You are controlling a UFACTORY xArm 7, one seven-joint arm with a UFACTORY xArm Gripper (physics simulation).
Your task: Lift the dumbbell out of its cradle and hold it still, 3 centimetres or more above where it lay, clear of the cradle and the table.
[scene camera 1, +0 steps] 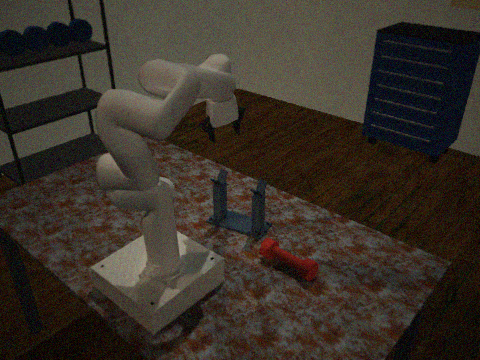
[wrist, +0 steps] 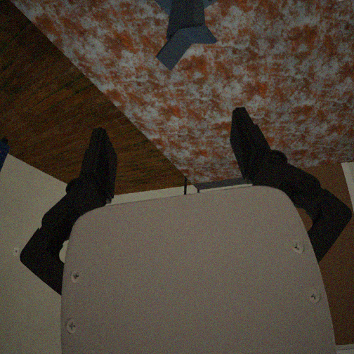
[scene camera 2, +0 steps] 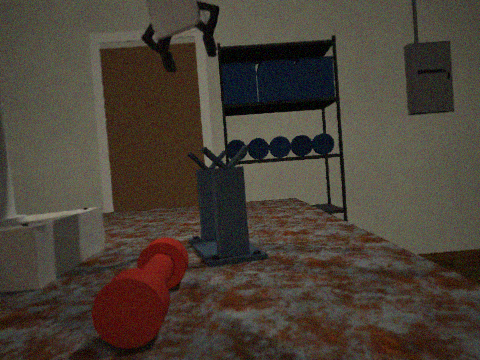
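Observation:
The red dumbbell lies on its side on the table, beside the cradle and apart from it. It does not show in the wrist view. The blue-grey cradle stands upright on its base plate, with both V-topped posts empty. In the wrist view part of it shows at the top edge. My gripper is open, with nothing between its fingers. It hangs high above the table, higher than the cradle's posts and well away from the dumbbell.
The arm's white base block stands on the mottled table. Beyond the table are a dark shelf rack and a blue drawer cabinet. The table's far edge runs behind the cradle.

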